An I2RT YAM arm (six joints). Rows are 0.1 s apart.
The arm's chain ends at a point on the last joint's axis. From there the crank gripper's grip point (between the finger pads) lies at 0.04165 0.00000 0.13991 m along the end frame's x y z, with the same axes.
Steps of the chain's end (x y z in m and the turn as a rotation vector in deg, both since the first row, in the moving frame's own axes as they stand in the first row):
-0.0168, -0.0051, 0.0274, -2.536, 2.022, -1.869
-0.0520, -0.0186, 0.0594, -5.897, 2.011, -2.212
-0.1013, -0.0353, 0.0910, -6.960, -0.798, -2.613
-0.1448, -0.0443, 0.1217, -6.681, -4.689, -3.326
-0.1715, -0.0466, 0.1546, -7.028, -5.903, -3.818
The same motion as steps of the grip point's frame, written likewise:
-0.0118, -0.0004, 0.0257, -2.536, 2.022, -1.869
-0.0469, -0.0060, 0.0572, -5.897, 2.011, -2.212
-0.1029, -0.0202, 0.0906, -6.960, -0.798, -2.613
-0.1559, -0.0299, 0.1238, -6.681, -4.689, -3.326
-0.1856, -0.0315, 0.1572, -7.028, -5.903, -3.818

